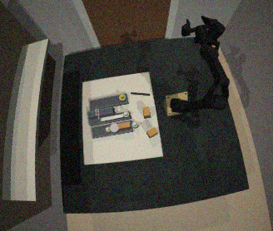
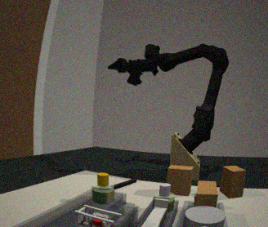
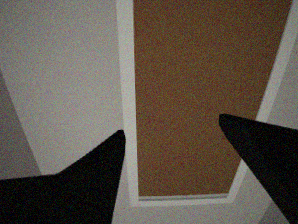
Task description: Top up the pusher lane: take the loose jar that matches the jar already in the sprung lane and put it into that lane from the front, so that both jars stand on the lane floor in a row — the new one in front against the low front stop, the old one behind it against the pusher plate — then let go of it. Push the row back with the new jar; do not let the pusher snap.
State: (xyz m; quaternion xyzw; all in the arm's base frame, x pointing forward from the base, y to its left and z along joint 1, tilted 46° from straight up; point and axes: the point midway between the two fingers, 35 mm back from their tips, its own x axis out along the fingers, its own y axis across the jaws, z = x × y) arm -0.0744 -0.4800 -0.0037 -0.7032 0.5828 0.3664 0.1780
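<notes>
The white mat is 510 mm ahead of my gripper tip, 390 mm to the left of it and 430 mm below it. Round my gripper tip: grey disc: 530 mm ahead, 490 mm to the left, 400 mm below; then thin black stick: 330 mm ahead, 250 mm to the left, 420 mm below.
</notes>
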